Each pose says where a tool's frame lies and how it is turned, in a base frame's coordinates. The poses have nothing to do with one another.
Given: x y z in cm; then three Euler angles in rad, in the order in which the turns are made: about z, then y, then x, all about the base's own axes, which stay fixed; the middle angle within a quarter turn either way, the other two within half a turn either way.
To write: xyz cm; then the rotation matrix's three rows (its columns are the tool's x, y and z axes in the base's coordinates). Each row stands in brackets. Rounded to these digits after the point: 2 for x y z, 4 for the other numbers.
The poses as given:
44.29, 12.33, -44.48, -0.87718, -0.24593, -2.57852
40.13, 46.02, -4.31, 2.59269, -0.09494, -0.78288
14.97, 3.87, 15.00, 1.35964, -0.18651, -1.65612
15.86, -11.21, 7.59, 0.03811, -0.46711, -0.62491
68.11, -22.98, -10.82, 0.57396, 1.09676, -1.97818
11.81, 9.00, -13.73, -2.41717, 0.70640, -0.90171
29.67, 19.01, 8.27, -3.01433, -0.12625, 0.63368
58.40, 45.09, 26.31, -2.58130, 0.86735, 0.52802
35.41, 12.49, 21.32, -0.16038, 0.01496, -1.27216
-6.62, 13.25, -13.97, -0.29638, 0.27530, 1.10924
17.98, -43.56, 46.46, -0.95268, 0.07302, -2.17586
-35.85, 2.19, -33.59, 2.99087, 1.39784, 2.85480
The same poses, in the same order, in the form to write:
[44.29, 12.33, -44.48], [[0.6201, 0.7458, -0.2435], [0.7333, -0.4407, 0.5177], [0.2788, -0.4996, -0.8202]]
[40.13, 46.02, -4.31], [[-0.8493, -0.5194, -0.0948], [0.3128, -0.6396, 0.7021], [-0.4253, 0.5666, 0.7057]]
[14.97, 3.87, 15.00], [[0.2060, -0.9608, -0.1854], [-0.0446, -0.1985, 0.9791], [-0.9775, -0.1934, -0.0837]]
[15.86, -11.21, 7.59], [[0.8922, -0.0340, -0.4503], [0.2942, 0.8004, 0.5224], [0.3427, -0.5985, 0.7241]]
[68.11, -22.98, -10.82], [[0.3833, -0.2479, 0.8897], [-0.9011, 0.1108, 0.4191], [-0.2025, -0.9624, -0.1809]]
[11.81, 9.00, -13.73], [[-0.5697, 0.5041, 0.6491], [-0.0298, -0.8019, 0.5967], [0.8213, 0.3206, 0.4718]]
[29.67, 19.01, 8.27], [[-0.9840, 0.1259, -0.1259], [-0.0283, -0.8088, -0.5874], [-0.1758, -0.5744, 0.7994]]
[58.40, 45.09, 26.31], [[-0.5479, 0.3438, 0.7626], [-0.7845, -0.5275, -0.3259], [0.2903, -0.7769, 0.5588]]
[35.41, 12.49, 21.32], [[0.9871, 0.1597, 0.0150], [-0.0611, 0.2882, 0.9556], [0.1483, -0.9442, 0.2942]]
[-6.62, 13.25, -13.97], [[0.9204, 0.2811, 0.2718], [0.1027, 0.4970, -0.8616], [-0.3773, 0.8210, 0.4286]]
[17.98, -43.56, 46.46], [[0.5780, 0.8128, 0.0730], [0.4288, -0.3785, 0.8203], [0.6943, -0.4428, -0.5673]]
[-35.85, 2.19, -33.59], [[-0.1701, -0.0258, 0.9851], [-0.4195, 0.9064, -0.0487], [-0.8917, -0.4215, -0.1651]]

